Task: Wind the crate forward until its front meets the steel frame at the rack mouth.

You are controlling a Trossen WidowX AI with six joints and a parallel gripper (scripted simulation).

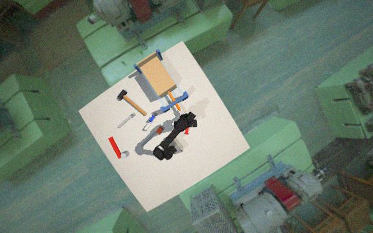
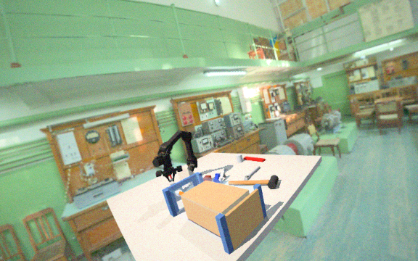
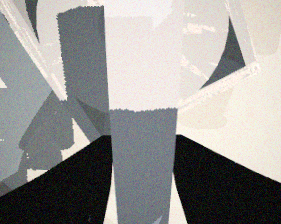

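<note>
Now: the red knob 5 cm behind my gripper tip, 4 cm above it and 3 cm to the left of it. Round my gripper tip: blue steel frame (20 cm ahead, 3 cm to the right); then blue knob (24 cm to the left, 22 cm ahead, 6 cm below); then winch (7 cm below, 3 cm to the right, 3 cm ahead).
</note>
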